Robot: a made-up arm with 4 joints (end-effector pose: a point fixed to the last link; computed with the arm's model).
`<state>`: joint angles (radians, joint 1 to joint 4).
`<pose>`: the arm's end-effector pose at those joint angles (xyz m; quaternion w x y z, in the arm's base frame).
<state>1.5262 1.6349 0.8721 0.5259</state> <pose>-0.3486 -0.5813 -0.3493 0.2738 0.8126 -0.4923 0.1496</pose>
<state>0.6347 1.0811 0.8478 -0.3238</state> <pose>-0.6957 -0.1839 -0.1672 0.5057 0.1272 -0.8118 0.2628</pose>
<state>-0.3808 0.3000 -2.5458 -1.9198</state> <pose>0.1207 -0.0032 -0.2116 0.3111 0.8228 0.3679 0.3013</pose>
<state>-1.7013 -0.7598 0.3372 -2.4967</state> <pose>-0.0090 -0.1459 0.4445 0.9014 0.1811 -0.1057 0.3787</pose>
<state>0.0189 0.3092 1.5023 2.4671</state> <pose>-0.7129 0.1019 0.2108 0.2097 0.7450 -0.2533 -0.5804</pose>
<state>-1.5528 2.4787 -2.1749 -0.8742</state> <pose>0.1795 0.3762 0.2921 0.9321 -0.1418 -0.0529 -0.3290</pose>
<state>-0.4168 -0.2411 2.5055 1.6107</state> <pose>-0.5070 0.4920 -0.0054 0.2245 0.5089 -0.7488 -0.3605</pose>
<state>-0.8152 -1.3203 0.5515 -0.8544</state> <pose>0.2714 -0.0119 0.3953 0.9268 0.2779 0.2517 0.0182</pose>
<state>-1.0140 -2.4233 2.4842 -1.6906</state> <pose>-0.0029 0.1311 0.3735 0.9429 -0.0297 -0.0066 0.3317</pose>
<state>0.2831 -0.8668 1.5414 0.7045</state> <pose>-0.3627 0.2288 0.4990 0.9228 0.1569 -0.2914 -0.1974</pose>
